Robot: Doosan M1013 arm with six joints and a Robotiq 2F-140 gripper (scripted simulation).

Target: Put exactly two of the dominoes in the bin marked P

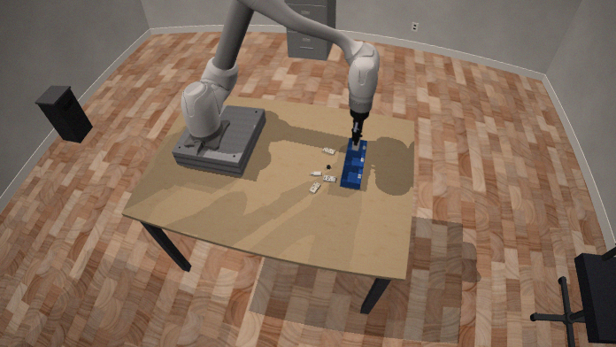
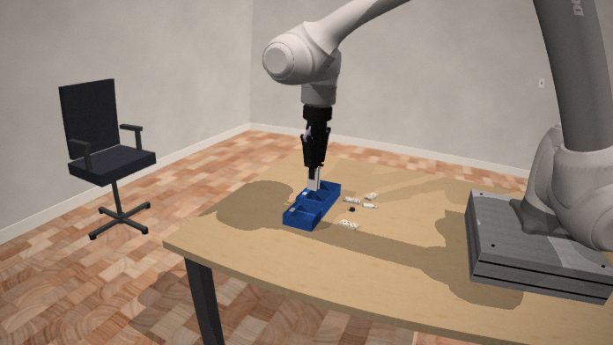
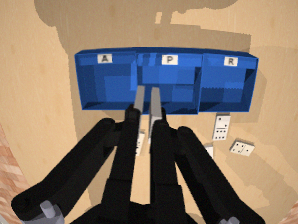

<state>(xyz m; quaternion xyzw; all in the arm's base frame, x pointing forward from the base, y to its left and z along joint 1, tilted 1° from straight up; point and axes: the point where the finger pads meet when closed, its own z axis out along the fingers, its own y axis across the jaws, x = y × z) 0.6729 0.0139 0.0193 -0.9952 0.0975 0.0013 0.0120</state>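
Now: the domino 120 mm behind my hand, 30 mm to the left of it and 100 mm below it. From my hand the other things lie so: white usb stick 160 mm behind, 100 mm to the right, 110 mm below; small black nut 110 mm behind, 60 mm to the right, 100 mm below; blue bin block 30 mm to the right, 90 mm below.
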